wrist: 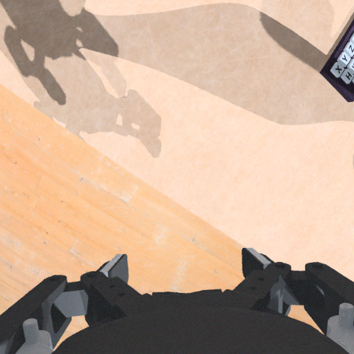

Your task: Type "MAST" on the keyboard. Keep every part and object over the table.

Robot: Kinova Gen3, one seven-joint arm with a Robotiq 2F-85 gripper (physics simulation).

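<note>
The keyboard [345, 67] shows in part at the upper right edge of the wrist view. It has a dark purple case and light keys, tilted in the view; keys with X, Y, Z and H can be read, and the rest is cut off by the frame. My gripper [184, 264] is open, with its two fingers wide apart at the bottom of the view and nothing between them. It is well to the lower left of the keyboard in the view, apart from it. The M, A, S and T keys do not show.
The pale table top [240, 175] fills the upper right, and its edge runs diagonally from the left down to the fingers. Beyond that edge lies the wooden floor [75, 210]. Shadows of the arm and gripper fall across the table at the top.
</note>
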